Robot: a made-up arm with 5 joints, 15 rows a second.
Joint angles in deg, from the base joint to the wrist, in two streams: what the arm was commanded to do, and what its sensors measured. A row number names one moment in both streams.
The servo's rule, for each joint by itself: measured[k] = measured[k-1] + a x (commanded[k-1-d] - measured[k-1]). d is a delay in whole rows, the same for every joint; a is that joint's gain. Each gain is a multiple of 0.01, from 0.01 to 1. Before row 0 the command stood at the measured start. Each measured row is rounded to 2 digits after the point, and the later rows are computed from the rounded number. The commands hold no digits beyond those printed.
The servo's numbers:
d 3
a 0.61 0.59 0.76 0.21 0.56
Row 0, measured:
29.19, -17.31, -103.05, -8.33, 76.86
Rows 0 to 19, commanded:
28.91, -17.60, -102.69, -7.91, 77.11
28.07, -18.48, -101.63, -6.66, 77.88
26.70, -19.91, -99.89, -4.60, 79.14
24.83, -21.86, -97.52, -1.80, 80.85
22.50, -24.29, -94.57, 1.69, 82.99
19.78, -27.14, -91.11, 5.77, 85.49
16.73, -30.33, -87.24, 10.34, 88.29
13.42, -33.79, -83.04, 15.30, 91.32
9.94, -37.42, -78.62, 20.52, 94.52
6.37, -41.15, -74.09, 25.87, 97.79
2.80, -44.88, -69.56, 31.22, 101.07
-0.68, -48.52, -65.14, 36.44, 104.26
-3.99, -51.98, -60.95, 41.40, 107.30
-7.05, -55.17, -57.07, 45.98, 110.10
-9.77, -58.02, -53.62, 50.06, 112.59
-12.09, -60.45, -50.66, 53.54, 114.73
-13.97, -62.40, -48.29, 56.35, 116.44
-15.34, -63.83, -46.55, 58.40, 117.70
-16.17, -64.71, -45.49, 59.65, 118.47
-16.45, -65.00, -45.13, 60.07, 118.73
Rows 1 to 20, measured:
29.19, -17.31, -103.05, -8.33, 76.86
29.19, -17.31, -103.05, -8.33, 76.86
29.19, -17.31, -103.05, -8.33, 76.86
29.02, -17.48, -102.78, -8.24, 77.00
28.44, -18.07, -101.91, -7.91, 77.49
27.38, -19.16, -100.37, -7.21, 78.41
25.82, -20.75, -98.20, -6.07, 79.78
23.79, -22.84, -95.44, -4.44, 81.58
21.34, -25.38, -92.15, -2.30, 83.77
18.53, -28.30, -88.42, 0.35, 86.30
15.41, -31.54, -84.33, 3.49, 89.11
12.07, -35.01, -79.99, 7.07, 92.14
8.59, -38.63, -75.51, 11.02, 95.30
5.06, -42.32, -70.99, 15.26, 98.53
1.56, -45.98, -66.54, 19.71, 101.74
-1.83, -49.52, -62.29, 24.26, 104.85
-5.01, -52.85, -58.32, 28.82, 107.79
-7.91, -55.90, -54.75, 33.28, 110.48
-10.46, -58.58, -51.64, 37.53, 112.86
-12.60, -60.83, -49.09, 41.48, 114.86

